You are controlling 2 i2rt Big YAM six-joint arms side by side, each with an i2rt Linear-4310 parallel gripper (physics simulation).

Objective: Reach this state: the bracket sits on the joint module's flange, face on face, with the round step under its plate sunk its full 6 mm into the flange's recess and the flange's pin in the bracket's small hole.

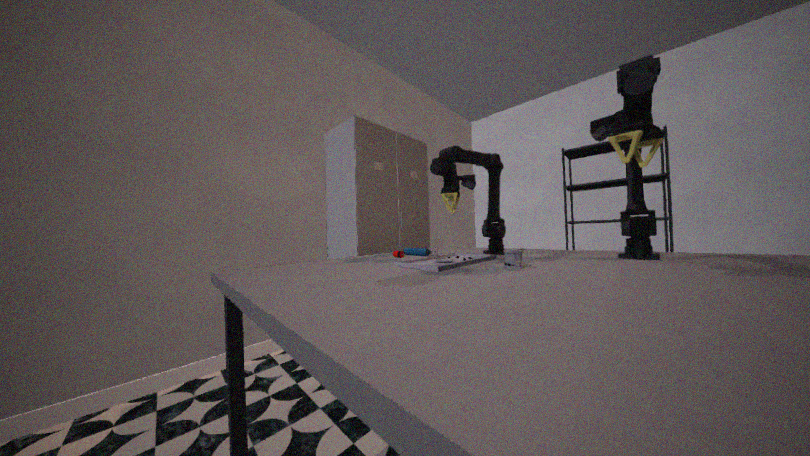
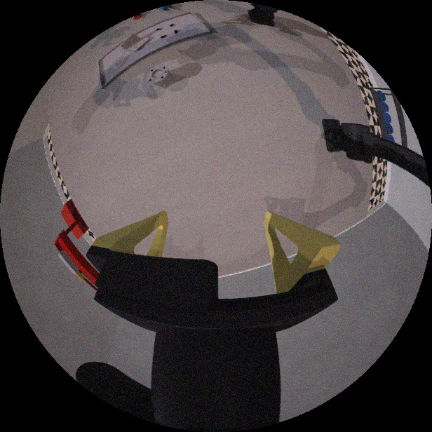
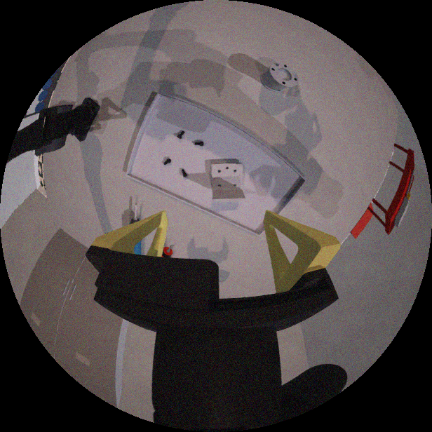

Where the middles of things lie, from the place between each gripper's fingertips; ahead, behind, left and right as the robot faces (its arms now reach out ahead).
Now: the joint module (image 3: 279, 75) 32 cm to the right of my left hand, 27 cm below it and 2 cm ahead of it. From my left hand the other things lie so: pale tray (image 3: 267, 181): 59 cm to the right, 30 cm below, 1 cm ahead; then grey bracket (image 3: 226, 177): 60 cm to the right, 27 cm below, 3 cm ahead.
Right now my right hand is 40 mm short of the grey bracket, 20 mm to the left of it and 180 mm above it. The rest, counted from my right hand: joint module 30 mm ahead, 260 mm to the left, 180 mm below; then pale tray 20 mm ahead, 10 mm to the right, 210 mm below.
